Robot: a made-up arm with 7 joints.
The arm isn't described. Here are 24 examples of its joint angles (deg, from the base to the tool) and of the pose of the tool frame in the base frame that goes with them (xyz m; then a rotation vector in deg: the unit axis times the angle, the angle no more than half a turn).
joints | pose
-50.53 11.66 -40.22 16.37 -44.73 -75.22 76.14 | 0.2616 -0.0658 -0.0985 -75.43 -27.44 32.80
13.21 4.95 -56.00 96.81 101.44 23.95 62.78 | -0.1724 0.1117 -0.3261 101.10 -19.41 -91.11
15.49 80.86 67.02 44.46 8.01 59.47 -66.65 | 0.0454 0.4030 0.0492 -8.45 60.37 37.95
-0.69 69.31 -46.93 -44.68 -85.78 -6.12 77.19 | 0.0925 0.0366 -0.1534 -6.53 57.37 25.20
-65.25 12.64 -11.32 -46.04 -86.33 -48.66 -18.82 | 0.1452 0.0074 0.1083 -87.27 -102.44 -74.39
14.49 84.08 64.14 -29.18 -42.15 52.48 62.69 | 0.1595 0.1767 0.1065 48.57 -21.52 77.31
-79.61 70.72 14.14 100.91 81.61 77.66 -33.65 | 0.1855 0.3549 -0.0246 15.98 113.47 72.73
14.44 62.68 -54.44 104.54 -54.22 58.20 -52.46 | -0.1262 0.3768 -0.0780 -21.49 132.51 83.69
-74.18 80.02 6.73 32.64 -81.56 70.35 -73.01 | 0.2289 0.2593 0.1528 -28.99 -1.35 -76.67
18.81 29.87 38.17 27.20 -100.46 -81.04 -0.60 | -0.0156 0.3129 -0.1928 -1.83 -65.66 94.24
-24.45 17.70 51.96 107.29 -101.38 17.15 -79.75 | 0.0418 0.1171 -0.3597 -98.42 -46.26 45.52
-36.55 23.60 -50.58 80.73 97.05 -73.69 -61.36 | 0.1488 0.1435 -0.3174 -45.67 -41.81 132.37
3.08 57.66 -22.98 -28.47 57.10 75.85 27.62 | 0.1532 0.1170 -0.1512 112.25 7.14 47.26
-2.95 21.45 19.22 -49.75 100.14 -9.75 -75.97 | 0.1567 0.1109 -0.0278 117.33 50.98 -8.63
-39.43 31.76 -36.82 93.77 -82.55 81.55 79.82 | 0.1402 0.2121 -0.2848 48.32 143.25 62.96
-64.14 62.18 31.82 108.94 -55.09 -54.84 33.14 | 0.1895 0.3361 -0.1213 -32.45 -32.43 116.67
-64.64 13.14 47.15 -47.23 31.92 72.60 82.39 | 0.1397 0.1691 0.0825 -28.85 -5.14 140.84
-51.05 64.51 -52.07 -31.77 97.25 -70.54 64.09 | 0.1936 0.0167 -0.0925 47.11 -124.96 -98.51
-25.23 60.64 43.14 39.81 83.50 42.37 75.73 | 0.1547 0.3708 -0.0222 -126.81 5.66 -108.09
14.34 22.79 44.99 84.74 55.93 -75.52 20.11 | -0.1286 0.2052 -0.2972 32.61 36.33 7.93
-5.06 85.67 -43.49 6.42 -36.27 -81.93 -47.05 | 0.1416 0.2173 -0.1637 33.10 -16.16 -92.71
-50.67 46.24 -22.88 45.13 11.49 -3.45 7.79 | 0.3221 0.1857 -0.1267 65.04 5.72 4.37
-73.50 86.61 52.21 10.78 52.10 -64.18 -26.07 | 0.0360 0.2379 0.2272 140.23 -46.22 48.63
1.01 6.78 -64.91 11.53 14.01 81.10 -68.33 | 0.0176 -0.0797 -0.2787 3.41 125.01 -89.15
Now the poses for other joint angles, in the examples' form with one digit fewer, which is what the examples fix.
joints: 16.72 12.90 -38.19 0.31 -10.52 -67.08 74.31
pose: 0.058 -0.016 -0.242 -36.8 -7.8 48.8
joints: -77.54 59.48 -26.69 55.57 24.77 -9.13 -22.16
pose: 0.340 0.227 0.031 83.7 11.7 -3.2
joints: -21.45 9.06 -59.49 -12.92 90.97 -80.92 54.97
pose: 0.087 -0.115 -0.157 -12.7 -110.3 -72.2
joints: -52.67 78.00 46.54 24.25 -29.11 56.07 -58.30
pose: 0.148 0.321 0.149 -3.0 -8.4 -14.7
